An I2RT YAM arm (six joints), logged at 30 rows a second.
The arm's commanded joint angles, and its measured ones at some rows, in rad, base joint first. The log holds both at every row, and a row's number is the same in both.
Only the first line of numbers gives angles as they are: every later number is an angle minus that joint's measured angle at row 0.
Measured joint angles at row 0:
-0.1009, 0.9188, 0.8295, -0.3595, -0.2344, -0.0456
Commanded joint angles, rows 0 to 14:
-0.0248, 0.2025, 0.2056, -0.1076, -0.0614, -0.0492
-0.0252, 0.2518, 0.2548, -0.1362, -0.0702, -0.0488
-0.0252, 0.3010, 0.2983, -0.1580, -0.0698, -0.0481
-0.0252, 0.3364, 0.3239, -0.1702, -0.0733, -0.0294
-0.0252, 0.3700, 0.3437, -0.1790, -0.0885, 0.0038
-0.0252, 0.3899, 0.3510, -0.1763, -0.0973, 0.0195
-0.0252, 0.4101, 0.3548, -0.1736, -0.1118, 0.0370
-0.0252, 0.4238, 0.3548, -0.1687, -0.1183, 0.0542
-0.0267, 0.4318, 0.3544, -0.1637, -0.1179, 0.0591
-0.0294, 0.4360, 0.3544, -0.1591, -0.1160, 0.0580
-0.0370, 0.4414, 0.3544, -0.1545, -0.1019, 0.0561
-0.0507, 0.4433, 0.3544, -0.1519, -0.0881, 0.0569
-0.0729, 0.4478, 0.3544, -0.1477, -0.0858, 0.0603
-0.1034, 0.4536, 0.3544, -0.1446, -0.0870, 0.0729
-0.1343, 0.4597, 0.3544, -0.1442, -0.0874, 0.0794
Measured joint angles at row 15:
-0.0671, 0.4490, 0.3323, -0.1488, -0.0897, 0.0416
